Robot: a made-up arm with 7 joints.
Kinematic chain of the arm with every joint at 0, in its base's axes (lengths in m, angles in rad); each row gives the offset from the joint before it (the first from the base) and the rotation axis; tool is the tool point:
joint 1: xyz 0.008 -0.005 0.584 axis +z
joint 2: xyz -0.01 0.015 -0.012 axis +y
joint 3: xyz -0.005 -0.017 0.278 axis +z
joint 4: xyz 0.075 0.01 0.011 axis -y
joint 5: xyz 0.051 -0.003 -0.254 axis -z
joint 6: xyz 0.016 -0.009 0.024 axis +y
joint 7: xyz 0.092 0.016 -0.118 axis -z
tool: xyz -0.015 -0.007 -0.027
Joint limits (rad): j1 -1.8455..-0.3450 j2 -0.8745..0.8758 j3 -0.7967..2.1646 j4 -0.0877..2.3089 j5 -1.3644..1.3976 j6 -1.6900..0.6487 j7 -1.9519..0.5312
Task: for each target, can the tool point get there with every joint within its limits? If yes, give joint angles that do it. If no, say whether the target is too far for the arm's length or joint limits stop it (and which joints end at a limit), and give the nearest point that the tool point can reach.
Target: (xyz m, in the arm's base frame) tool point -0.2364 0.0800 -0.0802
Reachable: no: joint limits stop it (at a limit: joint 1, joint 2, joint 7) | nearest point -0.1635 -0.0836 0.3268 | short by 0.445 m
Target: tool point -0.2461 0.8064 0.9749
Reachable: no: too far | nearest point -0.1866 0.6163 0.8793 | short by 0.221 m
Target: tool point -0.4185 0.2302 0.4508
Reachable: no: joint limits stop it (at a limit: joint 1, joint 2, joint 3, joint 5, joint 7) | nearest point -0.3607 0.2723 0.4983 | short by 0.086 m
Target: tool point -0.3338 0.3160 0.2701
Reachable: no: joint limits stop it (at a limit: joint 1, joint 2, joint 3, joint 5, joint 7) | nearest point -0.2620 0.3111 0.3967 | short by 0.146 m
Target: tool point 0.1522 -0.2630 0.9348
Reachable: yes | joints -1.4301 -0.3133 0.0957 0.7306 -0.3462 -1.0353 0.2109
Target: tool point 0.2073 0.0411 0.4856
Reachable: yes | joints -1.1518 -0.2048 1.4969 0.0947 0.4282 0.3228 -0.6197
